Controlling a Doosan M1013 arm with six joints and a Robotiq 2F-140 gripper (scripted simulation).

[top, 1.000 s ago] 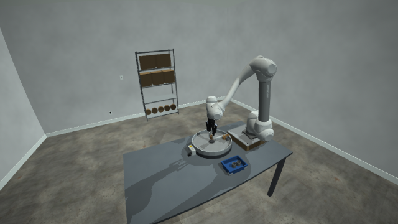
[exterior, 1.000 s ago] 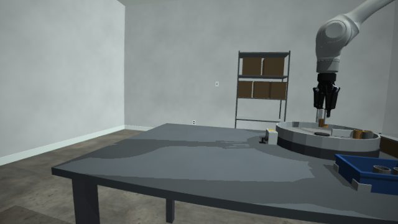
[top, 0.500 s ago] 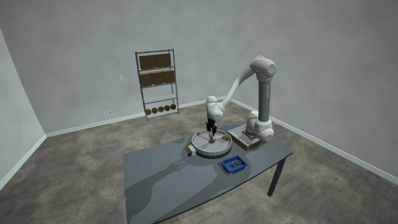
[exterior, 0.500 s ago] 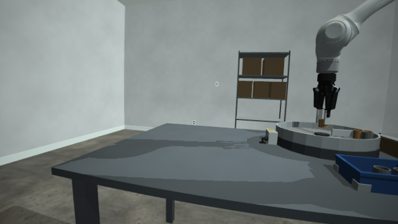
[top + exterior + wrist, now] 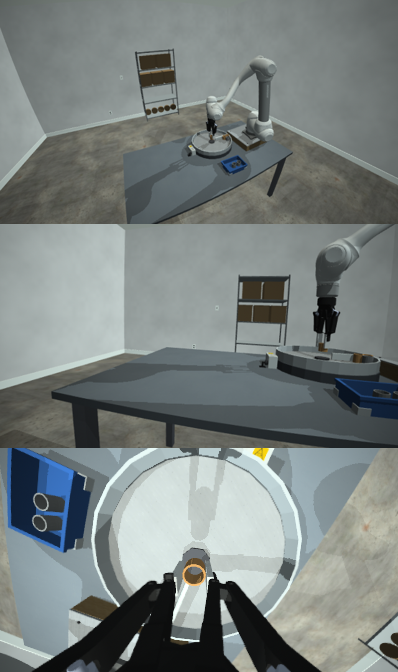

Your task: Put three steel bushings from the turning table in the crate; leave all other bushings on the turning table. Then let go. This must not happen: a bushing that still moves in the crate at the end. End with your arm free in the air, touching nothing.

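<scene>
My gripper is now 9 cm above the turning table. From my hand the other things lie so: blue crate (6 cm behind, 37 cm to the left, 12 cm below).
</scene>
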